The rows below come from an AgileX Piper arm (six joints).
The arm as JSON. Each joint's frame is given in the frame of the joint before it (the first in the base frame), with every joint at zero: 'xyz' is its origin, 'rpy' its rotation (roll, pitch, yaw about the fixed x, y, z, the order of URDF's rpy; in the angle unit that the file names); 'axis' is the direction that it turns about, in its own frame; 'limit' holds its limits. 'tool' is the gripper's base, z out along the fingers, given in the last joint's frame.
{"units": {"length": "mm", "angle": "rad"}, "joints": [
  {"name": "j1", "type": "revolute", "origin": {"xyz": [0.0, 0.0, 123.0], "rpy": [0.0, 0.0, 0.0]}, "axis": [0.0, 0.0, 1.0], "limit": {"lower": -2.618, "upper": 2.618}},
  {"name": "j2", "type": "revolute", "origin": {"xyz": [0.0, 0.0, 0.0], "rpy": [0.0, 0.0, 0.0]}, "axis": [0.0, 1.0, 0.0], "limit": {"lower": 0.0, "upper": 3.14}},
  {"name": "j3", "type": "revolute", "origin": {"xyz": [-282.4, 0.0, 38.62], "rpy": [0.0, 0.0, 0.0]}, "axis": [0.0, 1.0, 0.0], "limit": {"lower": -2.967, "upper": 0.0}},
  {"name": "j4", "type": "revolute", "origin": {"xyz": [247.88, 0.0, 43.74], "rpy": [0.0, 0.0, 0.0]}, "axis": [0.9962, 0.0, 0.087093], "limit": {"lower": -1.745, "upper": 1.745}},
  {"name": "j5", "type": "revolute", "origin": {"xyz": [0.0, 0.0, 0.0], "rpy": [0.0, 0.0, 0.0]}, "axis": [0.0, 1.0, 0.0], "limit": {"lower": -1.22, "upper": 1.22}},
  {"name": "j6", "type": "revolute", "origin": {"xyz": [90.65, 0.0, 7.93], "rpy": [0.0, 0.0, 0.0]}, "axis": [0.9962, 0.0, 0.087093], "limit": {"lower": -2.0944, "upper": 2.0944}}
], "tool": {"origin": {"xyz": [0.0, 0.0, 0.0], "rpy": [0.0, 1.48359, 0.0]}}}
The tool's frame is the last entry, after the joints.
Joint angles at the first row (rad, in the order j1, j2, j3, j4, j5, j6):
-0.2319 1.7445 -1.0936 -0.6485 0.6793 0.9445
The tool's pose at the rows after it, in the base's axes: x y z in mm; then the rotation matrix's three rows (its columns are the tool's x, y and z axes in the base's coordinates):
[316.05, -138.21, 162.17], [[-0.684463, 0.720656, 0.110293], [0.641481, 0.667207, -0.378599], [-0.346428, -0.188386, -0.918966]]
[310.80, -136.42, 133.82], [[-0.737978, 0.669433, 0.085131], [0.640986, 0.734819, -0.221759], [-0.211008, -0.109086, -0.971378]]
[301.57, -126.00, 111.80], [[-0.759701, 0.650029, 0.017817], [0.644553, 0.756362, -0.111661], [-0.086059, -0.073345, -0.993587]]
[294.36, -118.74, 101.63], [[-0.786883, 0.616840, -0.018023], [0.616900, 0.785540, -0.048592], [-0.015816, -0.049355, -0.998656]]
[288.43, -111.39, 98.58], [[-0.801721, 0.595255, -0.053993], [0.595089, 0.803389, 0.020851], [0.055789, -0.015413, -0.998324]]
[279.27, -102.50, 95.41], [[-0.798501, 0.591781, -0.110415], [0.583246, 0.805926, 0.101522], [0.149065, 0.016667, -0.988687]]
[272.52, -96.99, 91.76], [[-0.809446, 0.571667, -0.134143], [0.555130, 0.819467, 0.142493], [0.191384, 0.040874, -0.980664]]
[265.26, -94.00, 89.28], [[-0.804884, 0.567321, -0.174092], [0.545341, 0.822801, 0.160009], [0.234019, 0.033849, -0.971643]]
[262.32, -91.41, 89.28], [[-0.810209, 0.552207, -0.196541], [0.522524, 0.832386, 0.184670], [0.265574, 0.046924, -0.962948]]
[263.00, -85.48, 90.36], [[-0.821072, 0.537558, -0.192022], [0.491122, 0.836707, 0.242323], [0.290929, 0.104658, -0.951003]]
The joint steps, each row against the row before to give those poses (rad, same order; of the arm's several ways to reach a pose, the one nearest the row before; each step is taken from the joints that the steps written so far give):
-0.0950 0.0986 0.0093 0.1393 0.0453 -0.1264
-0.0394 0.0536 0.0305 0.2221 -0.0514 -0.2448
-0.0023 0.0385 0.0395 0.1321 0.0126 -0.1176
0.0000 0.0134 0.0300 0.0740 0.0089 -0.0967
0.0001 0.0008 0.0161 0.0810 0.0400 -0.0894
-0.0001 0.0000 0.0235 0.0770 0.0604 -0.0639
0.0001 0.0000 0.0262 0.0402 0.0135 -0.0578
0.0000 0.0000 0.0202 0.0000 0.0244 -0.0056
-0.0001 0.0000 0.0050 0.0171 0.0273 -0.0323
0.0025 0.0000 -0.0001 0.0707 0.0248 -0.0734

